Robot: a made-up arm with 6 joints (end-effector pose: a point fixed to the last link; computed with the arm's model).
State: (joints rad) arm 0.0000 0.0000 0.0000 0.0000 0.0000 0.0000
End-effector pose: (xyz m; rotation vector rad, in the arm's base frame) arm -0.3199 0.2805 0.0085 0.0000 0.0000 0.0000
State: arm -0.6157 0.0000 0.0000 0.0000 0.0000 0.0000
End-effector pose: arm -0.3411 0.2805 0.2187 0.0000 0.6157 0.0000
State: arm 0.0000 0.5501 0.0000 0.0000 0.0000 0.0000
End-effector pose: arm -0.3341 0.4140 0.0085 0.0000 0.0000 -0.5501
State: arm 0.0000 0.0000 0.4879 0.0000 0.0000 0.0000
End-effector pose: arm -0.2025 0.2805 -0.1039 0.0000 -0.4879 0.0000
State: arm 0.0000 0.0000 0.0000 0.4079 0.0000 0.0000
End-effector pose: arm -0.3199 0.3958 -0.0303 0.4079 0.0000 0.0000
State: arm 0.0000 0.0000 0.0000 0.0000 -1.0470 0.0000
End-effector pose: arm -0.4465 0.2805 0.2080 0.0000 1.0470 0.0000
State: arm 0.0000 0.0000 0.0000 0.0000 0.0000 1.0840
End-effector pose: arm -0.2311 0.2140 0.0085 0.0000 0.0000 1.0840
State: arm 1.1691 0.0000 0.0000 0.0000 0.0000 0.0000
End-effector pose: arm 0.0024 0.2805 -0.2016 0.0000 -1.1691 0.0000
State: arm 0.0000 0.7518 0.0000 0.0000 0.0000 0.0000
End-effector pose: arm -0.3209 0.4620 0.0085 0.0000 0.0000 -0.7518
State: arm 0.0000 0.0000 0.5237 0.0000 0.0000 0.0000
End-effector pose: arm -0.1920 0.2805 -0.1097 0.0000 -0.5237 0.0000
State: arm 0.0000 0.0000 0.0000 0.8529 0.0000 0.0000
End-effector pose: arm -0.3199 0.5277 -0.0169 0.8529 0.0000 0.0000
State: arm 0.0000 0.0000 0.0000 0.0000 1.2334 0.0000
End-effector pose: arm -0.0490 0.2805 0.0453 0.0000 -1.2334 0.0000
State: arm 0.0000 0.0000 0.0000 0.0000 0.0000 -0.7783
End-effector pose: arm -0.3196 0.3621 0.0085 0.0000 0.0000 -0.7783
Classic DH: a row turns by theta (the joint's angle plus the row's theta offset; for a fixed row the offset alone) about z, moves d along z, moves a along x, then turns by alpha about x. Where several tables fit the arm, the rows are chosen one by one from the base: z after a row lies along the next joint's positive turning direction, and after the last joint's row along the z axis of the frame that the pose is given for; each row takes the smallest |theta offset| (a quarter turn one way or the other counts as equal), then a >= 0, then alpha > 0; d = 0 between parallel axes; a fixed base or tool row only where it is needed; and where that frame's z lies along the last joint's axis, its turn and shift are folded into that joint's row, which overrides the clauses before.
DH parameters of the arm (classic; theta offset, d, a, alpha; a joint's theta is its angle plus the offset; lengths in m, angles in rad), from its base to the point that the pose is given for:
base (fixed): 0 0.147 0 1.5708
joint 1: 0 -0.3725 -0.0904 1.5708
joint 2: 0 -0.041 0.055 -1.5708
joint 3: 1.5708 -0.0595 0.0798 1.5708
joint 4: 0 -0.175 -0.0499 -1.5708
joint 5: 1.5708 0.111 0.0099 1.5708
joint 6: 0.3862 0 0.1075 0
tool (fixed): 2.7554 -0.2094 0 0

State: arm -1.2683 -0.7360 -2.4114 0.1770 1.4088 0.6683
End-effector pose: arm 0.0866 0.2679 0.2085 0.6905 2.1568 1.1434
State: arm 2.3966 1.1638 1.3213 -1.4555 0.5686 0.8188
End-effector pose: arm 0.2731 0.4921 -0.1125 -0.0351 -0.7759 -2.3769
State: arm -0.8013 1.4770 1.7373 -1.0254 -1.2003 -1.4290
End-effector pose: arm -0.3199 0.3122 -0.0360 1.0773 0.9783 2.1593
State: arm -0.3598 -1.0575 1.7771 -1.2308 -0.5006 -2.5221
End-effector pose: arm 0.0438 0.3579 -0.0729 1.0600 -0.2962 -2.6004
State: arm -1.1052 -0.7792 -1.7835 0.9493 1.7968 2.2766
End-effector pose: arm 0.0351 0.3363 0.1487 0.9990 0.7867 1.9942
